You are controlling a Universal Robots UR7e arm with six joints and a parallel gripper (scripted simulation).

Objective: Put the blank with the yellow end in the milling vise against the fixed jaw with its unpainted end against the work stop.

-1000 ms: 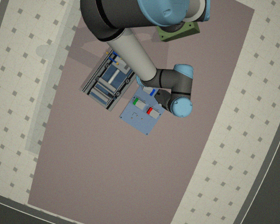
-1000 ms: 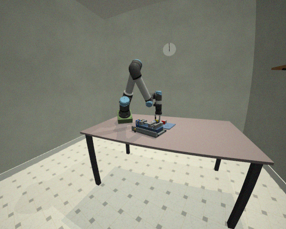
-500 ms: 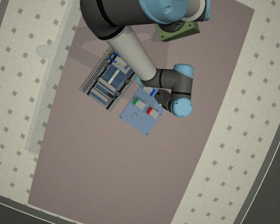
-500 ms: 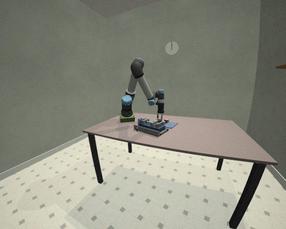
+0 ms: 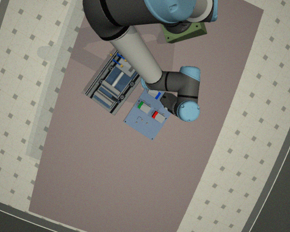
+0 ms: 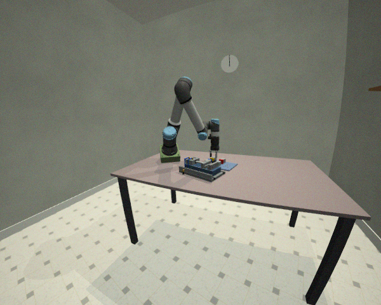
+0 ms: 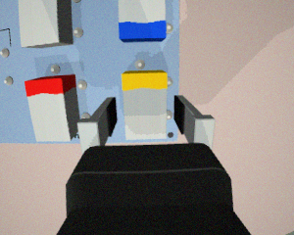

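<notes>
Now: hand 4 cm above the yellow-ended blank. Round my hand: plate (8 cm to the right, 6 cm below, 6 cm ahead); then blue-ended blank (8 cm to the right, 4 cm below, 4 cm behind); then red-ended blank (8 cm ahead, 4 cm to the right, 4 cm below).
</notes>
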